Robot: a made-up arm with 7 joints.
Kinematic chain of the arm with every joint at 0, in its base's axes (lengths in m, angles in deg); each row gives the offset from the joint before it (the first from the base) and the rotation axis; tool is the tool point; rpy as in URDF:
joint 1: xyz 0 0 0.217 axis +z
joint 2: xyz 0 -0.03 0.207 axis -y
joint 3: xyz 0 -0.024 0.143 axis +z
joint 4: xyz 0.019 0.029 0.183 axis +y
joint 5: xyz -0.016 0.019 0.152 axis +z
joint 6: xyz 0 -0.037 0.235 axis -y
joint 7: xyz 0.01 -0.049 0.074 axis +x
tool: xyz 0 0 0 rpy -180 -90 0
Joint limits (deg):
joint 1: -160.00..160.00
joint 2: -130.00..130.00
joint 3: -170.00..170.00
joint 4: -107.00..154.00
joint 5: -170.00..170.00
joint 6: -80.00..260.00
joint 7: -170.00..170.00
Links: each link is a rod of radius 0.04 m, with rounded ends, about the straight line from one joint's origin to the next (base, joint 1, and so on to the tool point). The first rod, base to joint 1, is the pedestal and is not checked.
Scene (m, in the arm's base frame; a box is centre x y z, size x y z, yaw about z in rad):
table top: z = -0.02
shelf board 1: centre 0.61 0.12 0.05 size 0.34 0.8 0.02 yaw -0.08
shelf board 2: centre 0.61 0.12 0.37 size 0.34 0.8 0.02 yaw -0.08
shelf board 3: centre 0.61 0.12 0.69 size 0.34 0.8 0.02 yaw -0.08
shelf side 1: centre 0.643 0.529 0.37 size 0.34 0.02 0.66 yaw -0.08
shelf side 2: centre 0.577 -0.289 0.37 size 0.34 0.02 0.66 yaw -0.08
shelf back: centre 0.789 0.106 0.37 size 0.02 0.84 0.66 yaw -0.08
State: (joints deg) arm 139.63 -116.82 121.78 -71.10 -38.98 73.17 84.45
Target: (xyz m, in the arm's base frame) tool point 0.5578 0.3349 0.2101
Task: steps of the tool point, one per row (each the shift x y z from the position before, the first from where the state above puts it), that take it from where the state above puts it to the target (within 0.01 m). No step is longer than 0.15 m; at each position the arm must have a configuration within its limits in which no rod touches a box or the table.
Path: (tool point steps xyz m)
1: 0.0816 0.0144 0.0148
2: 0.0908 -0.0028 0.0199
3: 0.0958 -0.0233 0.0244
4: 0.0951 -0.0459 0.0285
5: 0.0884 -0.0691 0.0317

